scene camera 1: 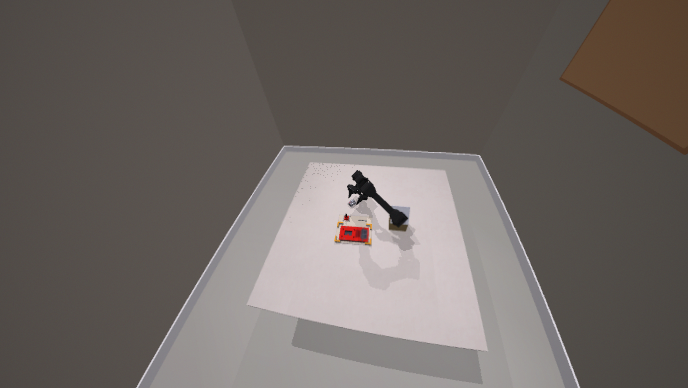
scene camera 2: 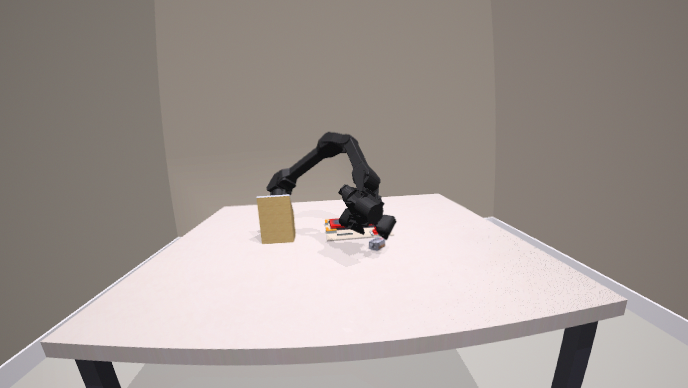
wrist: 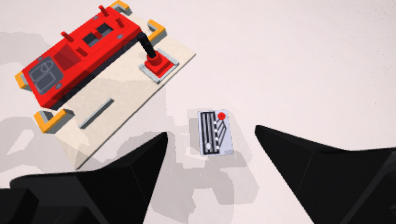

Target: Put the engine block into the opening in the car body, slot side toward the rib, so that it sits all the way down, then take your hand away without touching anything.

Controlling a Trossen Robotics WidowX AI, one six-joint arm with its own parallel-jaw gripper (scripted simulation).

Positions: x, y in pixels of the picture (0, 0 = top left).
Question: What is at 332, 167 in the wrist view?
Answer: The gripper.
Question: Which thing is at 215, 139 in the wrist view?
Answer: An engine block.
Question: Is the gripper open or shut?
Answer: Open.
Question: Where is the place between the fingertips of the gripper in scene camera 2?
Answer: At 375, 236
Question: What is the gripper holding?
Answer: Nothing.
